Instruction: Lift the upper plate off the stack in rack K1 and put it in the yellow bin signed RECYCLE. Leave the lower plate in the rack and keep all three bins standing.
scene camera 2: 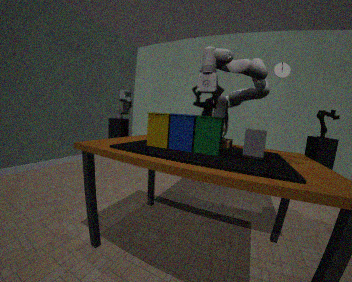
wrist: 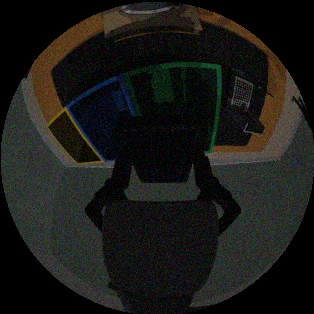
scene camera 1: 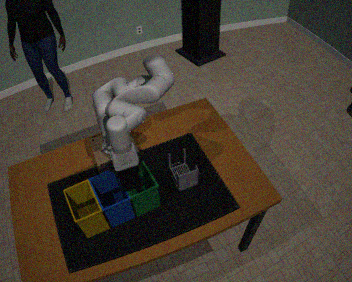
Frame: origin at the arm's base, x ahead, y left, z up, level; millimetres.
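Seen in the pictures: gripper, fingertip midpoint: point(wrist: 161, 153) point(scene camera 1: 127, 172).
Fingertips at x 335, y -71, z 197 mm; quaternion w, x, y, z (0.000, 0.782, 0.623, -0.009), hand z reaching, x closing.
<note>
Pixels of each thing's top centre, then the offset from my fingertips to it. Level surfaces: height alone.
- dark perforated plate, top centre: point(wrist: 161, 163) point(scene camera 1: 128, 174) point(scene camera 2: 205, 103) 13 mm ahead, 3 mm right, 5 mm up
- yellow bin, top centre: point(wrist: 70, 142) point(scene camera 1: 81, 200) point(scene camera 2: 165, 113) 37 mm back, 227 mm right, 60 mm down
- Rack K1, top centre: point(wrist: 262, 110) point(scene camera 1: 181, 160) point(scene camera 2: 255, 129) 14 mm ahead, 259 mm left, 101 mm down
- lower plate, top centre: point(wrist: 242, 96) point(scene camera 1: 182, 175) 24 mm ahead, 256 mm left, 205 mm down
- blue bin, top centre: point(wrist: 107, 131) point(scene camera 1: 108, 188) point(scene camera 2: 187, 115) 22 mm back, 98 mm right, 60 mm down
- green bin, top centre: point(wrist: 180, 118) point(scene camera 1: 135, 176) point(scene camera 2: 211, 117) 6 mm back, 32 mm left, 60 mm down
- black mat, surface height: 239 mm down
- wooden table, surface height: 252 mm down
My gripper point(scene camera 1: 128, 173) point(scene camera 2: 206, 103) point(wrist: 161, 153) is shut on the upper plate, a dark perforated plate point(wrist: 160, 145), and holds it above bin height, near the back of the green and blue bins. The yellow bin point(scene camera 1: 95, 226) point(scene camera 2: 158, 131) point(wrist: 75, 141) stands upright at the left end of the row; its sign is not readable. Rack K1 point(scene camera 1: 188, 180) point(scene camera 2: 255, 143), light grey, stands apart to the right of the bins. The lower plate point(scene camera 1: 178, 170) point(wrist: 243, 91), a pale grid, is in the rack. The dark plate's outline is unclear in the scene views.
The blue bin point(scene camera 1: 120, 214) point(scene camera 2: 181, 134) point(wrist: 95, 120) stands upright beside the yellow bin, and the green bin point(scene camera 1: 148, 201) point(scene camera 2: 208, 136) point(wrist: 218, 105) stands upright on its right. The bins and rack stand on a black mat point(scene camera 1: 185, 215) on the wooden table point(scene camera 1: 250, 192). A person point(scene camera 1: 35, 40) stands behind the table.
</note>
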